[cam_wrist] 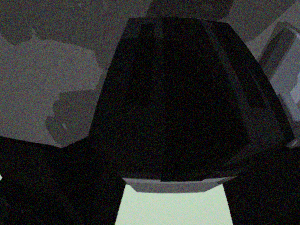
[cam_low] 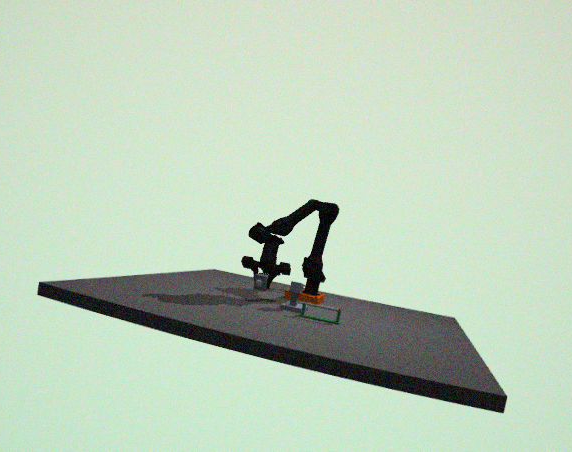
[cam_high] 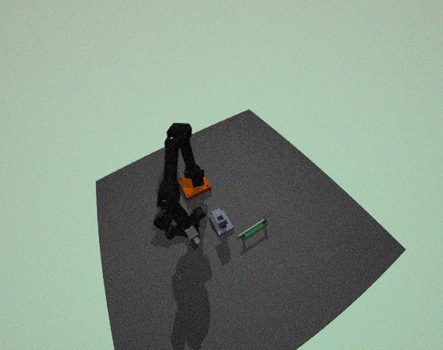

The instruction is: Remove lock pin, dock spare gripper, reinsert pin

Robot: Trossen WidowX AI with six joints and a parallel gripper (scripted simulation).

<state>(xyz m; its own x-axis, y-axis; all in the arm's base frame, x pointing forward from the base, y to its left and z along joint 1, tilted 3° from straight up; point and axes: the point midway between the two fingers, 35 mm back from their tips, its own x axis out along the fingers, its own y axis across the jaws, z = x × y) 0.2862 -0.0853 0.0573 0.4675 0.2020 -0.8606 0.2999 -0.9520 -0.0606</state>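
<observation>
Right now the grey mount is 3 cm behind my gripper tip, 14 cm to the left of it and 1 cm below it. From my gripper tip the other things lie so: green rest (4 cm ahead, 27 cm to the left, 4 cm below); then spare gripper (1 cm above).
</observation>
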